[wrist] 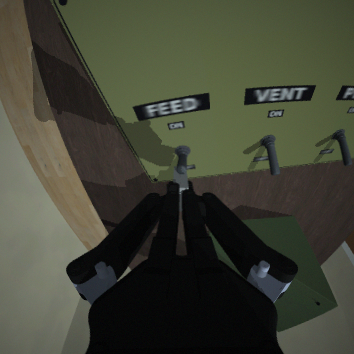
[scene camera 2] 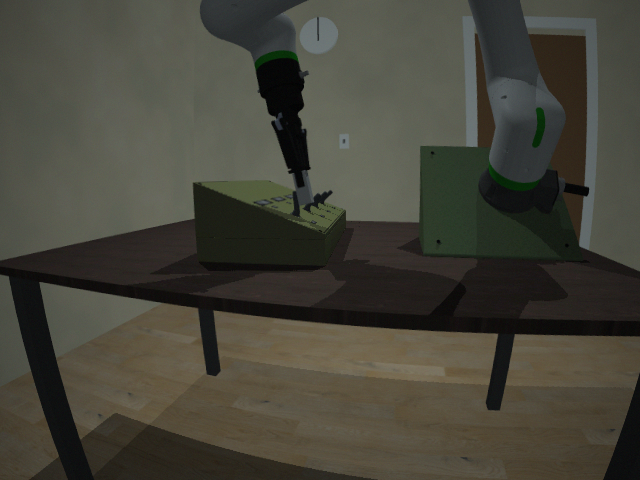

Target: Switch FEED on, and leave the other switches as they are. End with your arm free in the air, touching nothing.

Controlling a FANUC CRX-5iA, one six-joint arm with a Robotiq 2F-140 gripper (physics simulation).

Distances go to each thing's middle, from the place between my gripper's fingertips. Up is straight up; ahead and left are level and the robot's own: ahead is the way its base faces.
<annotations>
Now: the yellow-green switch box [scene camera 2: 254, 222] 13 cm ahead of my hand, 16 cm to the right of it and 3 cm below it.
</annotations>
